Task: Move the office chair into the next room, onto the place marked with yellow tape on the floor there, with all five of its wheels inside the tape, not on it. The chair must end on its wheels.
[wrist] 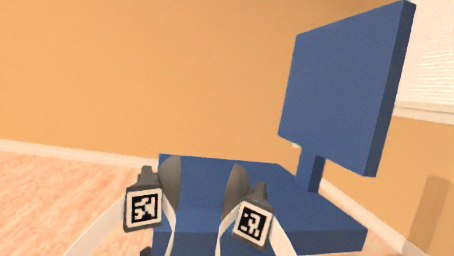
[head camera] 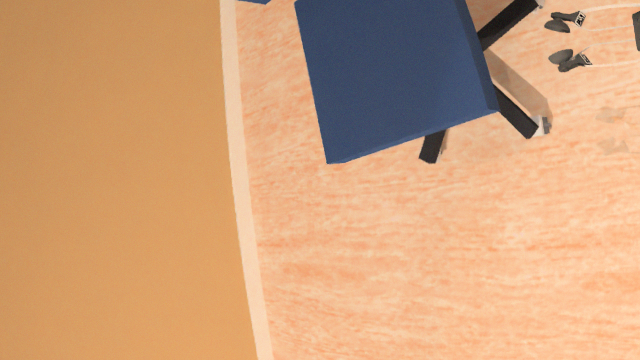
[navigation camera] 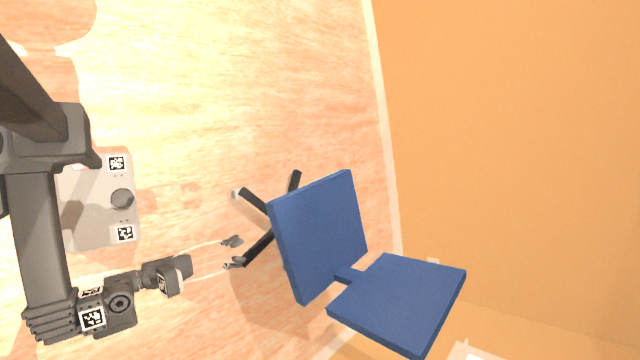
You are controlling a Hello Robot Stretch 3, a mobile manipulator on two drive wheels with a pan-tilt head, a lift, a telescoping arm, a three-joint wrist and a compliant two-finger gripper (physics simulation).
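The office chair [head camera: 400, 75] [navigation camera: 320, 235] [wrist: 340, 95] has a blue seat and backrest and black base legs. It stands upright close to an orange wall. My gripper [head camera: 559, 41] [navigation camera: 236, 251] [wrist: 204, 178] is open and empty, in front of the seat's front edge. In the wrist view its fingertips overlap the seat, with the backrest beyond at the right. In the navigation camera view the fingertips are near the end of one base leg. The seat hides part of the base, and some wheels are hidden. The yellow tape does not show.
The orange wall [head camera: 110, 175] [navigation camera: 500, 150] [wrist: 150, 70] with a pale baseboard [head camera: 240, 185] [navigation camera: 384, 125] runs along the chair's side. A window with blinds [wrist: 432, 65] is behind the backrest. My mobile base [navigation camera: 90, 220] and arm [navigation camera: 37, 240] are at the navigation view's left.
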